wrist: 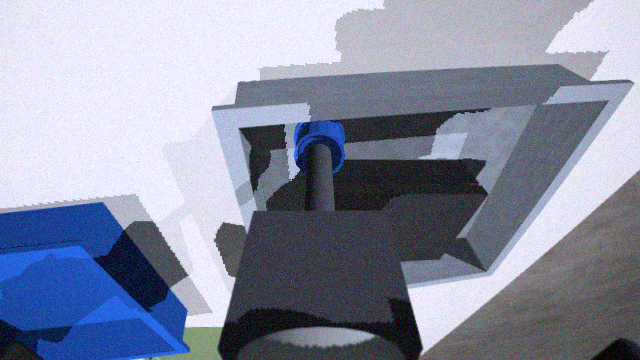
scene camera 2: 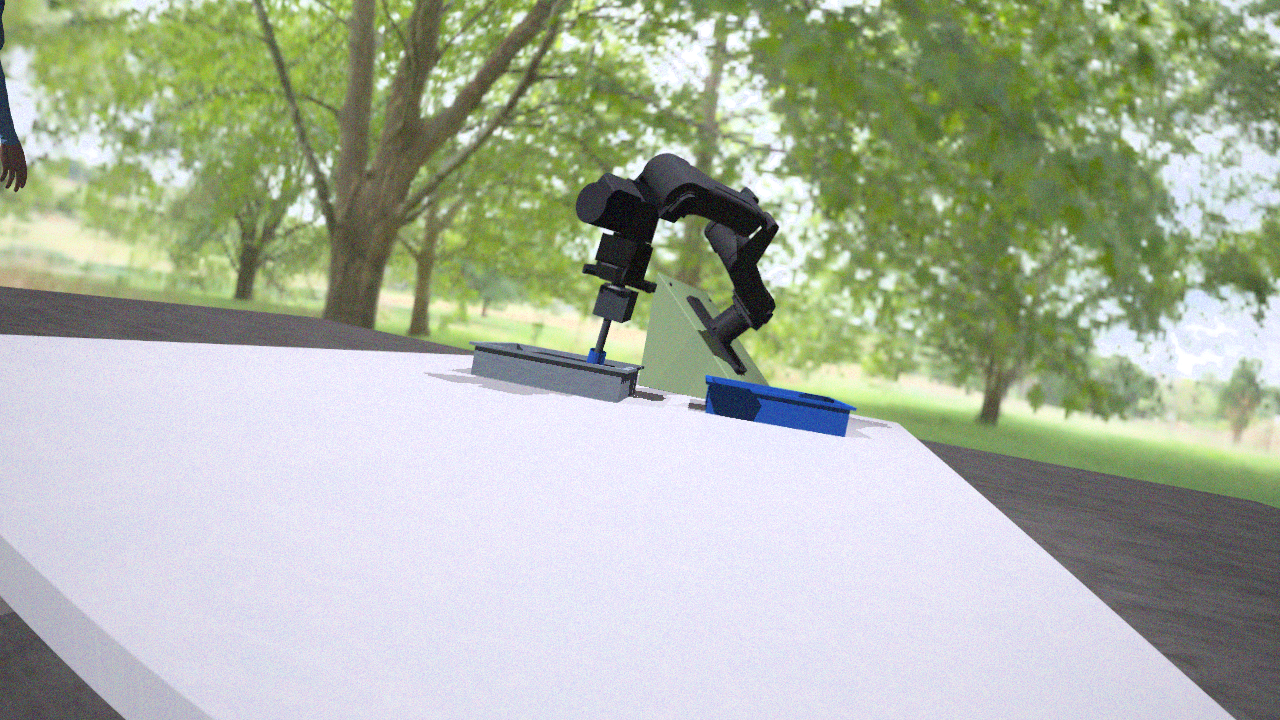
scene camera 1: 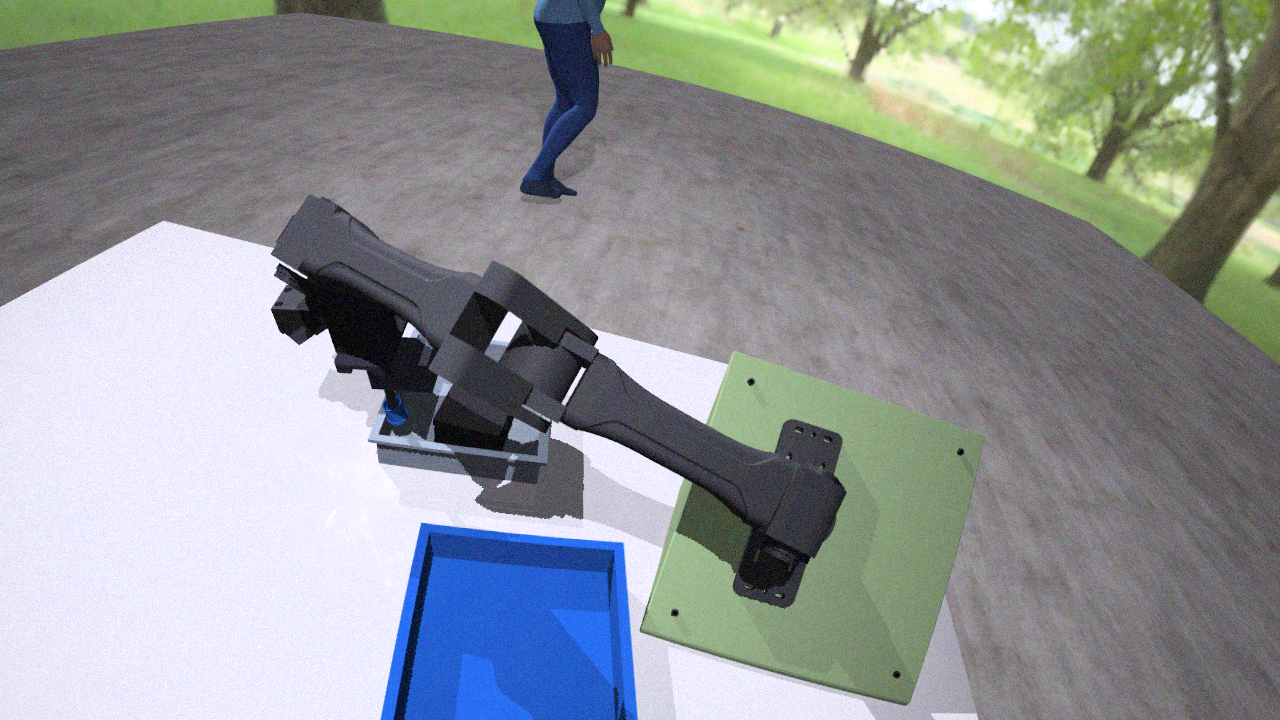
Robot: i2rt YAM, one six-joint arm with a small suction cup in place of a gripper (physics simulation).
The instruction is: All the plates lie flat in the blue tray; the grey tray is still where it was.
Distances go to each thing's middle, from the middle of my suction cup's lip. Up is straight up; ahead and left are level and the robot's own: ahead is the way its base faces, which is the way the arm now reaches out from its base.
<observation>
The grey tray point(scene camera 2: 512, 362) is 60 mm behind my suction cup, 90 mm to the right of it and 30 mm below it. Also, from my suction cup: blue tray point(scene camera 1: 489, 618) (260 mm behind, 220 mm to the left, 30 mm below).
</observation>
